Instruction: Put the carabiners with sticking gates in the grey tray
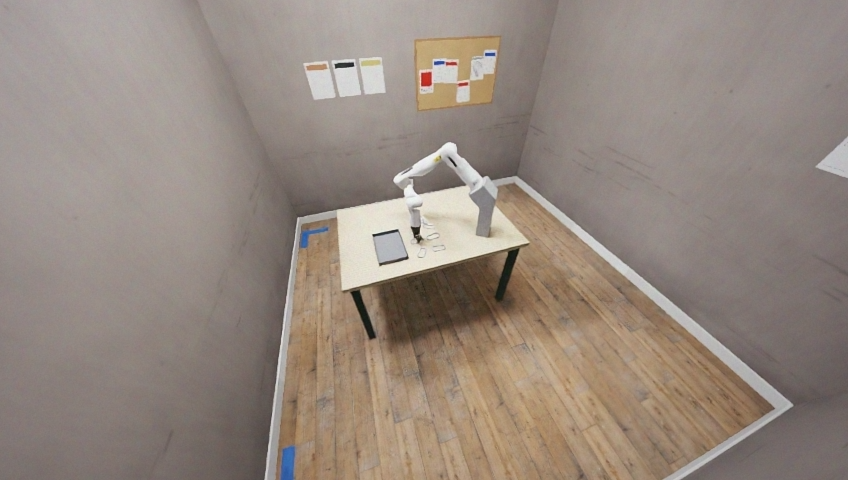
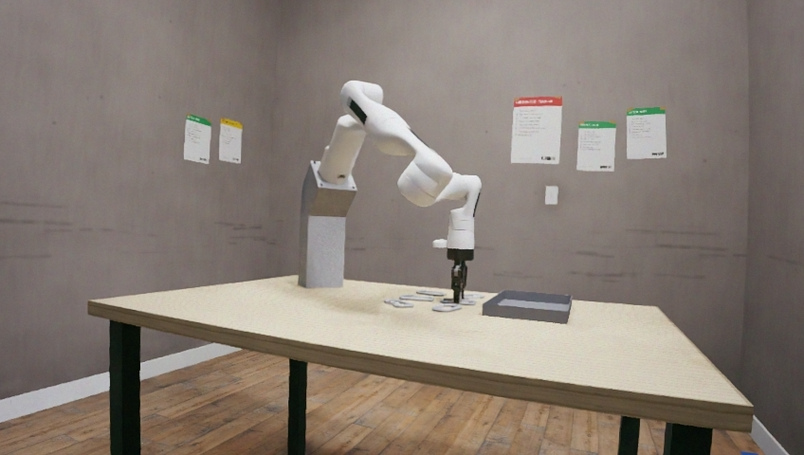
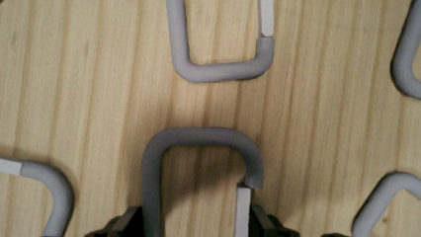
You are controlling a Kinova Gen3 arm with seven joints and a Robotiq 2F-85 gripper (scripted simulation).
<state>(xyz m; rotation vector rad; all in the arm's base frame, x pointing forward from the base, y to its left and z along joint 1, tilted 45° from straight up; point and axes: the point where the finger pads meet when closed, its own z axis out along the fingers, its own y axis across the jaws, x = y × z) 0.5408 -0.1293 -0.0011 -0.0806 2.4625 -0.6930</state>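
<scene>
The carabiner gate is 20 mm to the left of my hand, 20 mm ahead of it and 10 mm below it. From my hand the other things lie so: grey tray (200 mm ahead, 40 mm to the right, 10 mm below).
</scene>
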